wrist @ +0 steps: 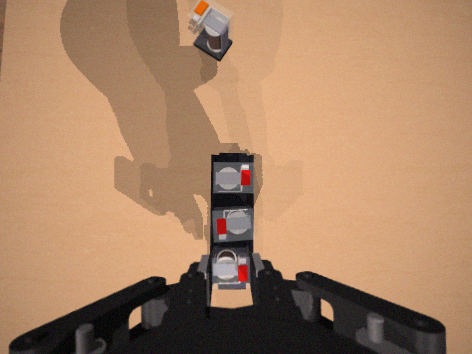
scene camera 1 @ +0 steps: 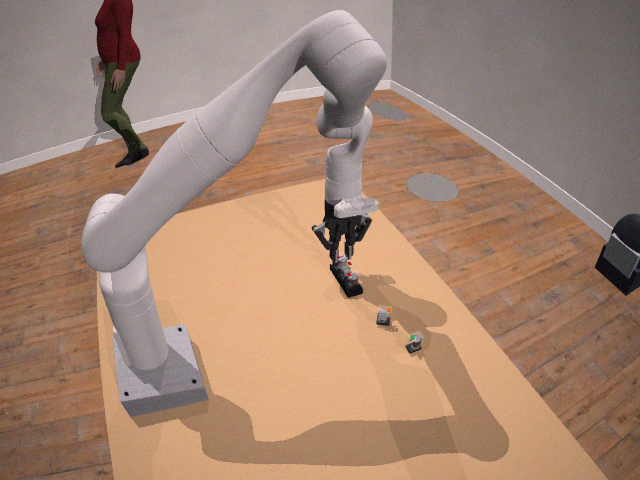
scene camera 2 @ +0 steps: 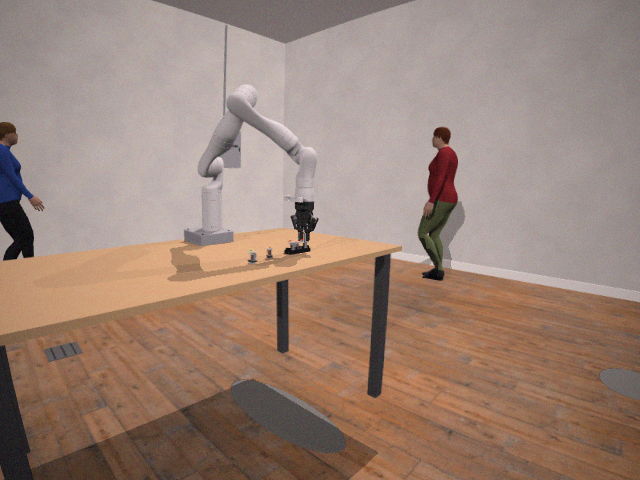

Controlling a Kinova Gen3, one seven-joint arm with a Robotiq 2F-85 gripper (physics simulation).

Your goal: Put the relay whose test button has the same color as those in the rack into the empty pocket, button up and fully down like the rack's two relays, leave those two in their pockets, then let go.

Note:
I see my gripper (scene camera 1: pixel 341 259), a relay (wrist: pixel 230 266), a relay (wrist: pixel 228 177), a relay (wrist: pixel 230 223) and a black rack (wrist: pixel 217 199).
My gripper is seen too in the wrist view (wrist: pixel 230 267) and in scene camera 2 (scene camera 2: pixel 303 241).

